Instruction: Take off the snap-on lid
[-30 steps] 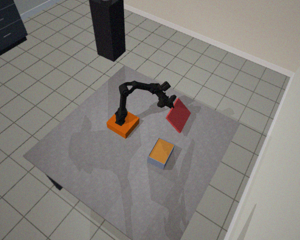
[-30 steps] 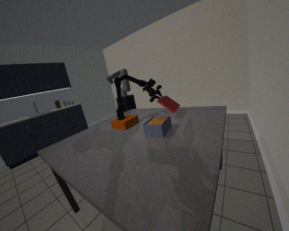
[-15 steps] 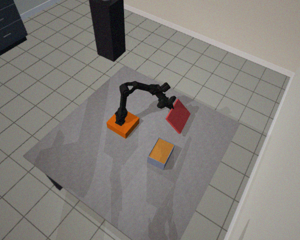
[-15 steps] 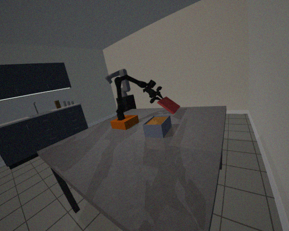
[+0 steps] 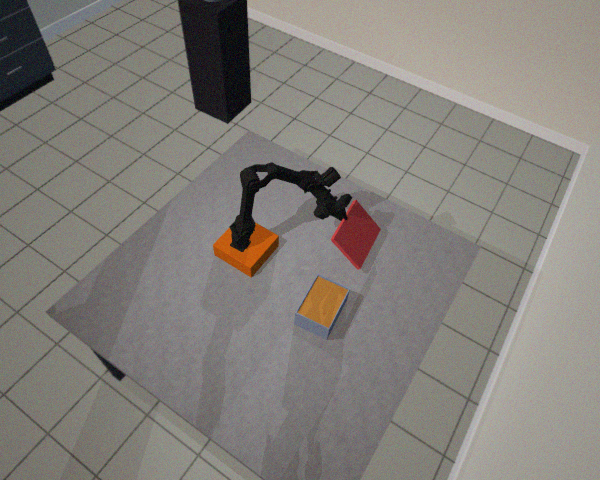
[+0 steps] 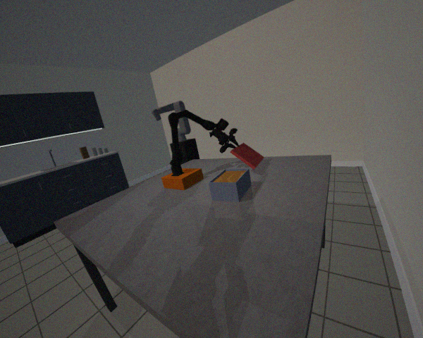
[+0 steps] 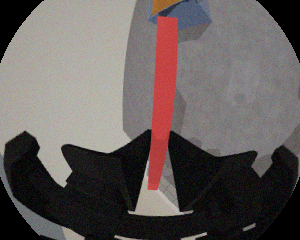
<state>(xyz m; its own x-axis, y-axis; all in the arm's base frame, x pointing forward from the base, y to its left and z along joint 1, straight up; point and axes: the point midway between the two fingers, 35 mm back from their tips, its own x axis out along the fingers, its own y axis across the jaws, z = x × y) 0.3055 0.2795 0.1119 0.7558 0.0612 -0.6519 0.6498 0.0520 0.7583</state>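
The red lid lies 7 cm ahead of my gripper tip and 5 cm below it. The rest, counted from my gripper tip: storage box (34 cm to the right, 12 cm below, 9 cm ahead).
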